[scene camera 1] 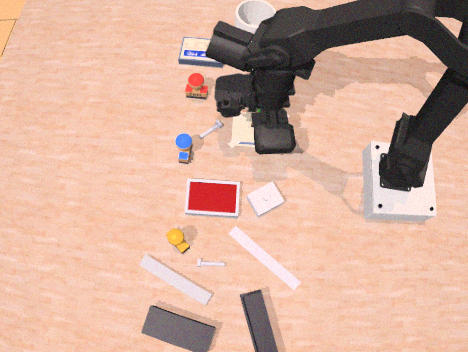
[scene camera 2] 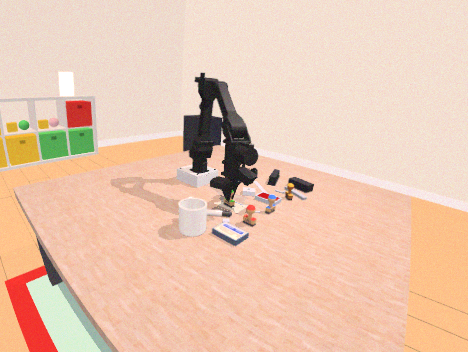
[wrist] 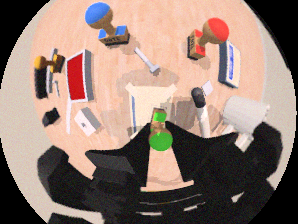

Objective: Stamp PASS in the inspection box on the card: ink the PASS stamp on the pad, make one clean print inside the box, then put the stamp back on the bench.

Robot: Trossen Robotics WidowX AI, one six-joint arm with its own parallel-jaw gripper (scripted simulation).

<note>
In view: the gripper point(scene camera 1: 262, 120), a green-knobbed stamp point(wrist: 160, 138), a red-knobbed stamp point(wrist: 214, 31), a white mug point(scene camera 2: 192, 211), a blue-knobbed stamp point(wrist: 108, 35), a cream card point(wrist: 142, 100) and a red ink pad point(scene camera 1: 213, 198).
The white mug is seen too in the wrist view point(wrist: 242, 114). The gripper is seen too in scene camera 2 point(scene camera 2: 229, 200) and in the wrist view point(wrist: 157, 124).
</note>
